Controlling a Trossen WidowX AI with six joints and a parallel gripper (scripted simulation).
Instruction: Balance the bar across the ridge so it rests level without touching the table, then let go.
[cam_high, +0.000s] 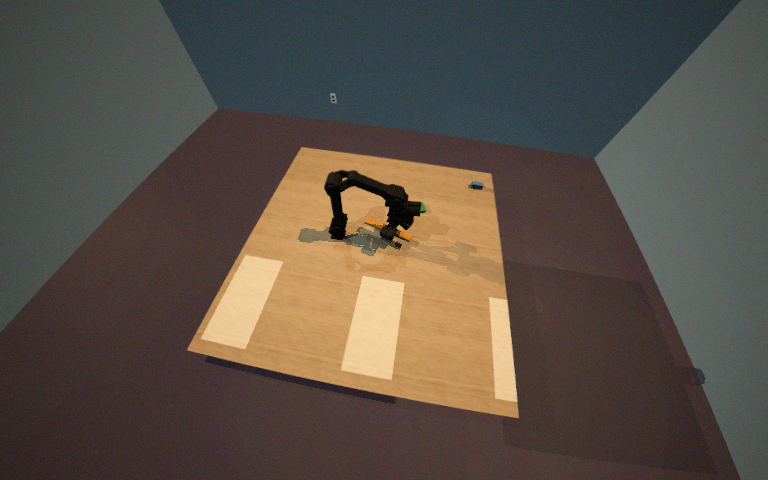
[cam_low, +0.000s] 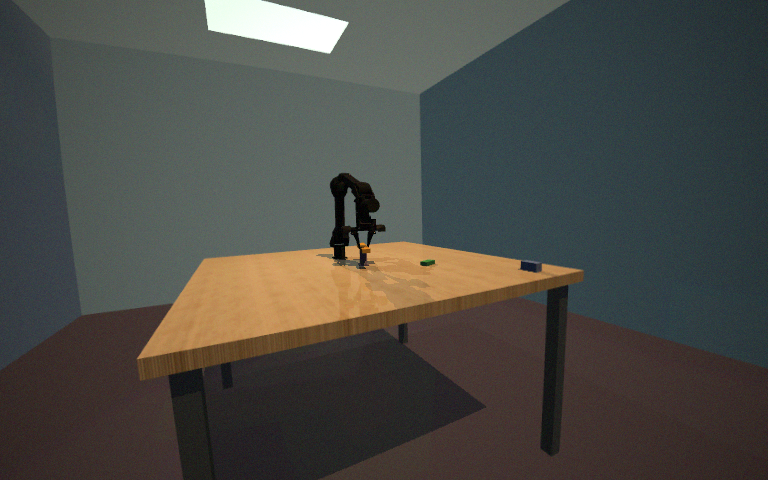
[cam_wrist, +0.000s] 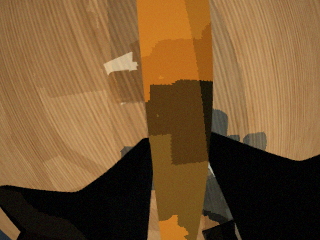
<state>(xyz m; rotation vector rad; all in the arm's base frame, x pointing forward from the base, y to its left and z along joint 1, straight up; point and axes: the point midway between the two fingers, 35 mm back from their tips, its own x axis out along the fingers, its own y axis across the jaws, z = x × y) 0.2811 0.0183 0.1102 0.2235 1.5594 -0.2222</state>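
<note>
Right now the orange bar is 3 cm behind my gripper tip and 1 cm to the left of it. Also, from my gripper tip: blue block 46 cm ahead, 48 cm to the left, 6 cm below; green block 13 cm ahead, 24 cm to the left, 7 cm below.
</note>
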